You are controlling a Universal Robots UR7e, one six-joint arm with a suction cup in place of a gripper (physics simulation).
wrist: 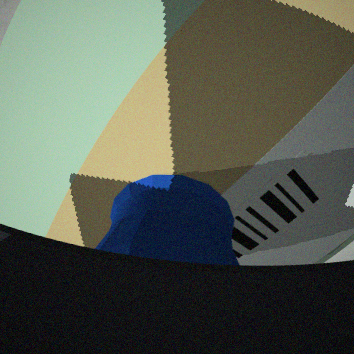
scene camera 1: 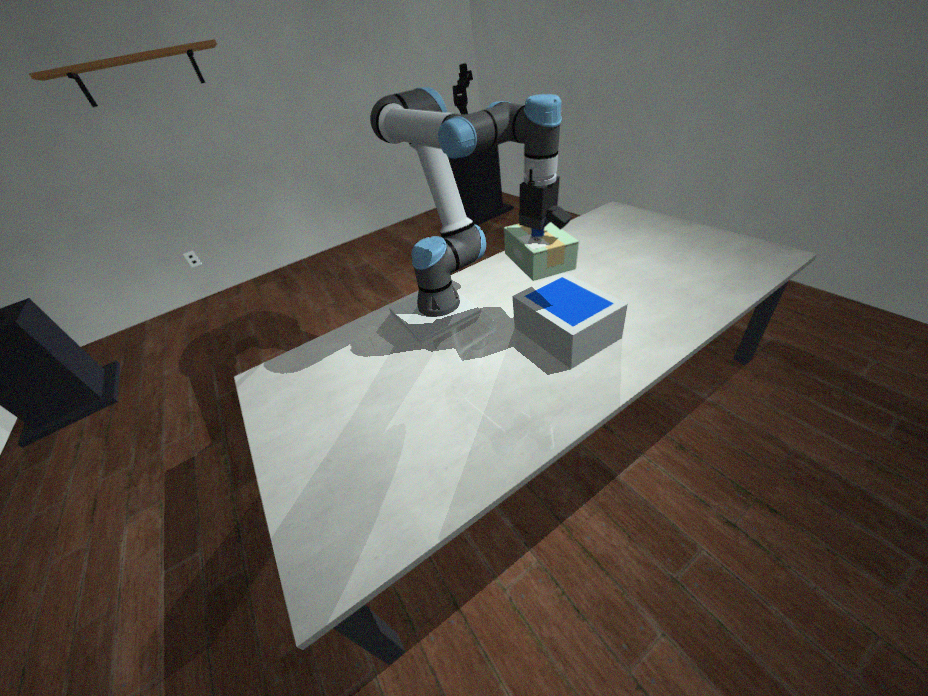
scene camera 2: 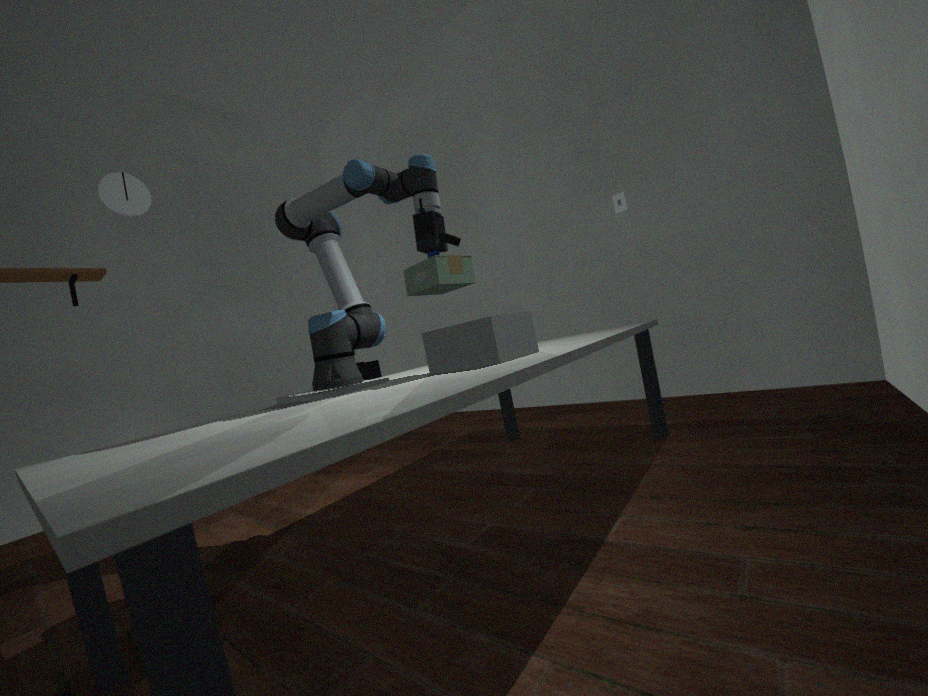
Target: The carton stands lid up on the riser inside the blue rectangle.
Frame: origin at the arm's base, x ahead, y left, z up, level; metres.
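Where they show: hand, tool point: (wrist: 172, 202) (scene camera 1: 537, 238); arm's base, link origin: (scene camera 1: 439, 304) (scene camera 2: 338, 385).
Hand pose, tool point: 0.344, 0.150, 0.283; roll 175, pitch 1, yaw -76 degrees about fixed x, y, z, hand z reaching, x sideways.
Things, the pixels of their centre, and the offset from my tool point, as dx, dy, dz. Level surfaces: height alone.
- green carton, body centre: (wrist: 171, 151) (scene camera 1: 539, 247) (scene camera 2: 438, 276) +0.003, +0.004, -0.027
- grey riser, body centre: (scene camera 2: 480, 342) (scene camera 1: 566, 316) +0.076, +0.037, -0.239
- blue rectangle, body centre: (scene camera 1: 567, 299) +0.076, +0.037, -0.179
- pale table, surface height: dz -0.299
The green carton (scene camera 1: 523, 254) (scene camera 2: 438, 278) (wrist: 60, 100) hangs level in the air, lid up, with tan tape and a pale label with black bars on its top. My blue suction cup (scene camera 1: 537, 232) (scene camera 2: 433, 253) (wrist: 172, 220) is on the carton's top and holds it. The grey riser (scene camera 1: 543, 329) (scene camera 2: 461, 348) stands on the table. The blue rectangle (scene camera 1: 575, 301) lies on the riser's top, with a shadow on one corner. In scene camera 2 the carton is higher than the riser's top; in scene camera 1 it shows behind the riser, towards the wall.
The arm's base (scene camera 1: 437, 299) (scene camera 2: 335, 367) stands on the pale table (scene camera 1: 449, 449) (scene camera 2: 329, 423), beside the riser. A dark stand (scene camera 1: 479, 176) is behind the arm. A wooden shelf (scene camera 1: 127, 59) (scene camera 2: 44, 274) is on the wall. A dark cabinet (scene camera 1: 56, 352) stands on the floor at the left.
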